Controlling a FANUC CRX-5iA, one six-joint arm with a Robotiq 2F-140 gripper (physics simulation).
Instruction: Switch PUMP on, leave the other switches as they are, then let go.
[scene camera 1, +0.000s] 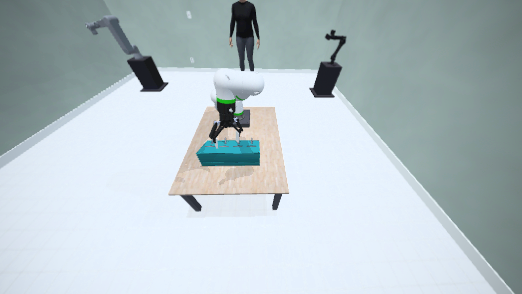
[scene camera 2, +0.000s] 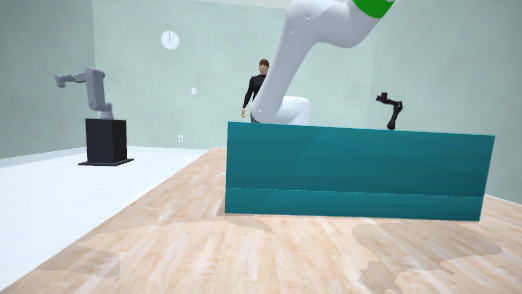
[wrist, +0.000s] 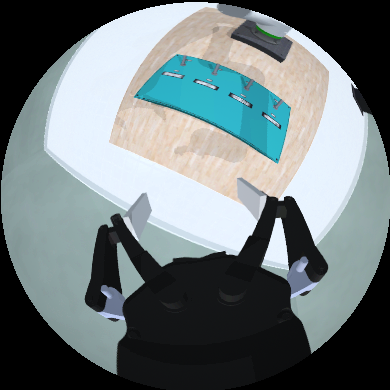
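Pixels of known places: gripper, fingertip midpoint: (scene camera 1: 227, 144) (wrist: 192, 194); arm's base at its link origin: (scene camera 1: 238, 116).
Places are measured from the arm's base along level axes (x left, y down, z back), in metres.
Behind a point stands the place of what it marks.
A teal switch panel (scene camera 1: 230, 159) {y -0.036, x -0.027, z -0.652 m} (scene camera 2: 350, 165) {y -0.045, x -0.054, z -0.651 m} (wrist: 200, 102) {y -0.096, x -0.072, z -0.606 m} stands on the table. Its top carries a row of grey levers, seen in the wrist view: an end lever (wrist: 184, 61) {y -0.050, x -0.202, z -0.450 m}, two middle levers (wrist: 216, 69) {y -0.055, x -0.085, z -0.451 m} (wrist: 248, 84) {y -0.054, x 0.031, z -0.455 m} and another end lever (wrist: 278, 104) {y -0.055, x 0.152, z -0.459 m}. Each has a small label plate beside it. The lettering is too blurred to read, so I cannot tell which is PUMP or how each lever is set. My gripper (scene camera 1: 227, 140) {y -0.331, x 0.005, z -0.760 m} (wrist: 192, 194) {y -0.331, x 0.005, z -0.760 m} is open and empty, fingers pointing down over the panel in scene camera 1. The gripper does not show in scene camera 2.
The wooden table (scene camera 1: 270, 180) {y 0.056, x 0.296, z -0.808 m} (scene camera 2: 165, 210) {y 0.056, x -0.394, z -0.632 m} (wrist: 310, 95) {y 0.056, x 0.338, z -0.189 m} bears my arm's dark base (scene camera 1: 245, 119) {y 0.001, x 0.082, z -0.058 m} (wrist: 260, 42) {y 0.005, x -0.003, z -0.105 m} behind the panel. Two other arms stand on black pedestals (scene camera 1: 145, 73) (scene camera 1: 327, 78) off the table. A person (scene camera 1: 244, 22) stands beyond the table.
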